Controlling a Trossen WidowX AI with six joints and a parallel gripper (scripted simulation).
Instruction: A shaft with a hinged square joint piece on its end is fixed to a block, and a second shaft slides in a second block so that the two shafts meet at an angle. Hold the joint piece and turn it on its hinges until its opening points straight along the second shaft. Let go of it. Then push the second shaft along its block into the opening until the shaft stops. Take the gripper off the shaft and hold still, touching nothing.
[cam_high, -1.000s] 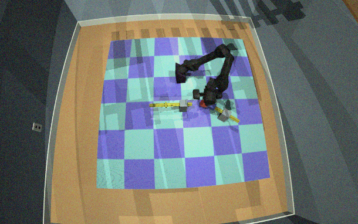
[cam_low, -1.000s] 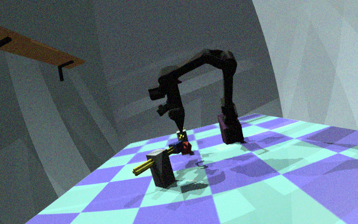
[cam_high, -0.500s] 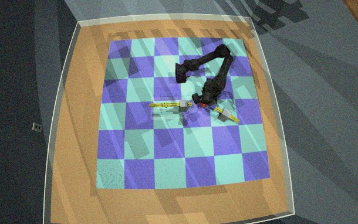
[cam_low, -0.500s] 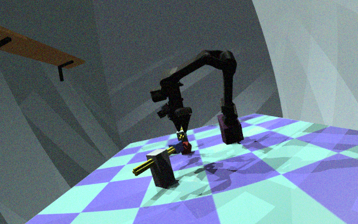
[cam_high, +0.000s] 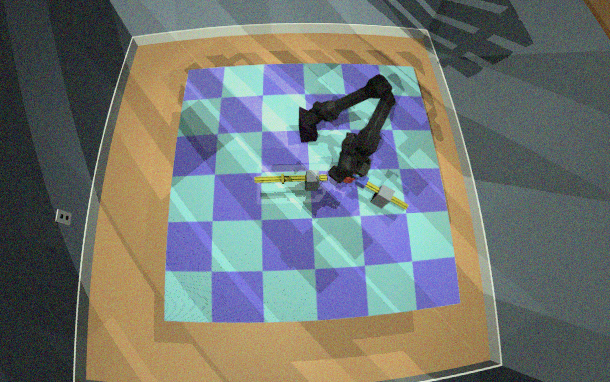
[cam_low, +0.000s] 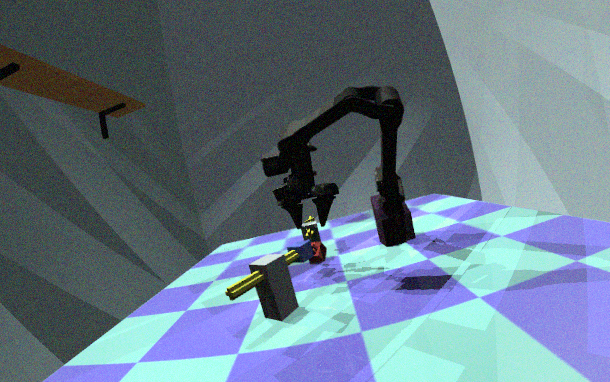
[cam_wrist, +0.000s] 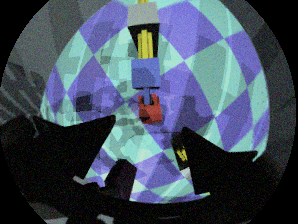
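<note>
Now: gripper tip 6 cm above the reddish joint piece and 1 cm to the right of it.
</note>
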